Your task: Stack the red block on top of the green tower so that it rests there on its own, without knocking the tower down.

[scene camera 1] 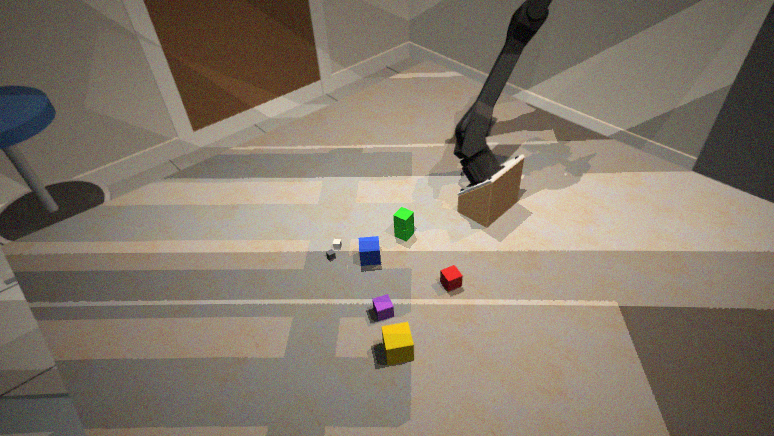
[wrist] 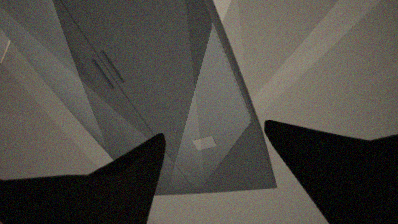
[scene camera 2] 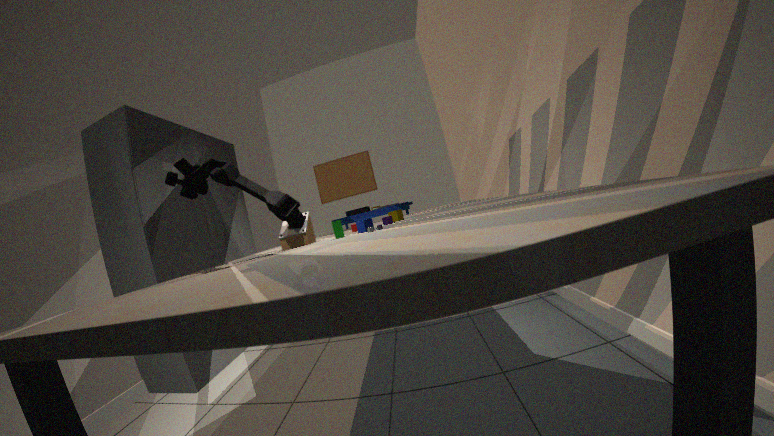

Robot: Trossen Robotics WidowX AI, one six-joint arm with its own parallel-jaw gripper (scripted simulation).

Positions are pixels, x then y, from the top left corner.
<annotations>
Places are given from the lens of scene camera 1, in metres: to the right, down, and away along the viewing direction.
yellow block (scene camera 1: 398,344): 0.02, 0.21, 0.86
</annotations>
